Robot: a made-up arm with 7 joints.
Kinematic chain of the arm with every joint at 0, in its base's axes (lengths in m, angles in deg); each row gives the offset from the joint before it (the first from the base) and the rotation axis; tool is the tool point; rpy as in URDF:
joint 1: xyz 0 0 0.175 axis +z
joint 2: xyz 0 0 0 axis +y
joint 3: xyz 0 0 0.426 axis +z
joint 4: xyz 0.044 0 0 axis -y
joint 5: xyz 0.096 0 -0.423 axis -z
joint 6: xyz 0 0 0 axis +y
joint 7: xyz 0.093 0 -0.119 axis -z
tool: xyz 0 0 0 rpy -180 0 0
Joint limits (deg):
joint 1: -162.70..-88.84
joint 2: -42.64..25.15
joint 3: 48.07..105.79
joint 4: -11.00..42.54
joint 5: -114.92..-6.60
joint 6: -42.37..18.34
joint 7: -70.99..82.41
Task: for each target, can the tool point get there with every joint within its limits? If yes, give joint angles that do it. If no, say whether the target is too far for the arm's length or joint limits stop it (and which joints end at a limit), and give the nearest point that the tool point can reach.
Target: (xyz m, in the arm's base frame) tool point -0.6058 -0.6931 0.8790
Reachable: no: too far | nearest point -0.1841 -0.4798 0.4607 | short by 0.631 m
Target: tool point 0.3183 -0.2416 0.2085
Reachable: yes | joints -136.18 -33.76 74.39 32.40 -95.99 -28.91 54.60
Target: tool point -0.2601 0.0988 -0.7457
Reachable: no: joint limits stop it (at a limit: joint 1, joint 2, joint 3, joint 4) | nearest point -0.0219 -0.0274 0.0165 | short by 0.808 m
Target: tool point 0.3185 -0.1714 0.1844
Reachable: yes | joints -124.56 2.59 79.56 14.40 -48.37 -29.62 -13.90
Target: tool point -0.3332 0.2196 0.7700
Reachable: no: joint limits stop it (at a limit: joint 1, joint 2, joint 3, joint 4, joint 5, joint 6) | nearest point -0.0478 0.1231 0.2108 | short by 0.635 m
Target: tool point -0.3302 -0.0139 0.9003
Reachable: no: joint limits stop it (at a limit: joint 1, joint 3, joint 4, joint 5, joint 6) | nearest point -0.0447 -0.4364 0.5666 | short by 0.609 m
